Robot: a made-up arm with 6 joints. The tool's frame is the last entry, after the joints.
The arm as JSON. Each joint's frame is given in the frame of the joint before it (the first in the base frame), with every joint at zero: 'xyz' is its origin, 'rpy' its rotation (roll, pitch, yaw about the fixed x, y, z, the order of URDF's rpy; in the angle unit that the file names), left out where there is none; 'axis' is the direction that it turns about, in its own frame. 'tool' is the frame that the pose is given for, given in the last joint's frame.
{
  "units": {
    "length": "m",
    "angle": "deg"
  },
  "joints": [
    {
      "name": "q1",
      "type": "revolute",
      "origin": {
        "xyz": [
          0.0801,
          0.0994,
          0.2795
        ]
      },
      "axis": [
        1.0,
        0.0,
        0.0
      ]
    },
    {
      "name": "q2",
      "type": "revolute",
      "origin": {
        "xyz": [
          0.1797,
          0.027,
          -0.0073
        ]
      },
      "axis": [
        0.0,
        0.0,
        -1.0
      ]
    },
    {
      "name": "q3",
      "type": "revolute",
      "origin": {
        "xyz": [
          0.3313,
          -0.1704,
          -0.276
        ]
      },
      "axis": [
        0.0,
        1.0,
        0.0
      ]
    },
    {
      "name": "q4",
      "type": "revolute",
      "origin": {
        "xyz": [
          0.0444,
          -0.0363,
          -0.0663
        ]
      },
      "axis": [
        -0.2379,
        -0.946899,
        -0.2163
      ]
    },
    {
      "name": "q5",
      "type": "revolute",
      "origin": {
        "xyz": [
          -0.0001,
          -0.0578,
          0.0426
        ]
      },
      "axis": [
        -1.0,
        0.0,
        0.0
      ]
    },
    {
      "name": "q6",
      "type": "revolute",
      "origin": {
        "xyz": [
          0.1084,
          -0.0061,
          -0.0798
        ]
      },
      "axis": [
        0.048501,
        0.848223,
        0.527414
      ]
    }
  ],
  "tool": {
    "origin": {
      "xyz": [
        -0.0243,
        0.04,
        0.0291
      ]
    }
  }
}
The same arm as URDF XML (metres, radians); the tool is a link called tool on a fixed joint. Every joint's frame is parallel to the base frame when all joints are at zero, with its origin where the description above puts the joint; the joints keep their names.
<robot name="arm">
<joint name="tool_fixed" type="fixed"><parent link="link6"/><child link="tool"/><origin xyz="-0.0243 0.04 0.0291" rpy="0 0 0"/></joint>
<joint name="q6" type="continuous"><parent link="link5"/><child link="link6"/><origin xyz="0.1084 -0.0061 -0.0798" rpy="0 0 0"/><axis xyz="0.048501 0.848223 0.527414"/></joint>
<joint name="q5" type="continuous"><parent link="link4"/><child link="link5"/><origin xyz="-0.0001 -0.0578 0.0426" rpy="0 0 0"/><axis xyz="-1 0 0"/></joint>
<joint name="q4" type="continuous"><parent link="link3"/><child link="link4"/><origin xyz="0.0444 -0.0363 -0.0663" rpy="0 0 0"/><axis xyz="-0.2379 -0.946899 -0.2163"/></joint>
<joint name="q3" type="continuous"><parent link="link2"/><child link="link3"/><origin xyz="0.3313 -0.1704 -0.276" rpy="0 0 0"/><axis xyz="0 1 0"/></joint>
<joint name="q2" type="continuous"><parent link="link1"/><child link="link2"/><origin xyz="0.1797 0.027 -0.0073" rpy="0 0 0"/><axis xyz="0 0 -1"/></joint>
<joint name="q1" type="continuous"><parent link="base_link"/><child link="link1"/><origin xyz="0.0801 0.0994 0.2795" rpy="0 0 0"/><axis xyz="1 0 0"/></joint>
<link name="base_link"/>
<link name="link1"/>
<link name="link2"/>
<link name="link3"/>
<link name="link4"/>
<link name="link5"/>
<link name="link6"/>
<link name="tool"/>
</robot>

